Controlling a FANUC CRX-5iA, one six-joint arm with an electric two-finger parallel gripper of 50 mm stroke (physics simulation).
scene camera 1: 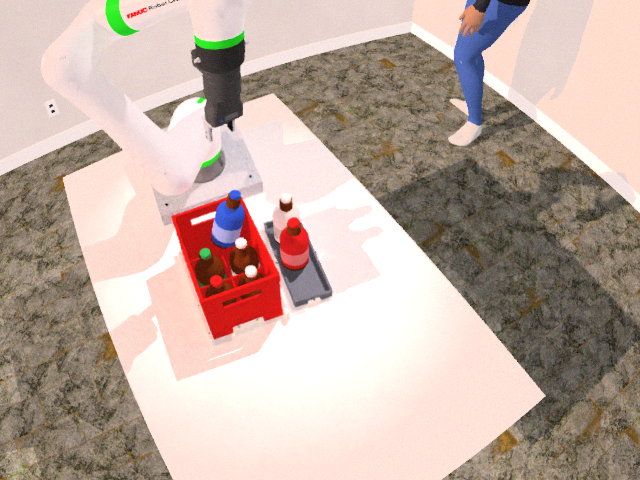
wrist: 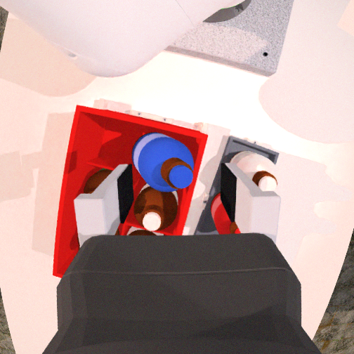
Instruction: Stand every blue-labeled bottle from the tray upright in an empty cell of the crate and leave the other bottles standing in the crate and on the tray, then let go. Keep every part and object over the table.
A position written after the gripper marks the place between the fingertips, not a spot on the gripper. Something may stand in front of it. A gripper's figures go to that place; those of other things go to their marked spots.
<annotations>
The gripper (scene camera 1: 220,134) is 1.08 m from the lens. A blue-labeled bottle (scene camera 1: 229,217) is 1.19 m from the lens. A white bottle (scene camera 1: 286,209): 1.27 m from the lens.
</annotations>
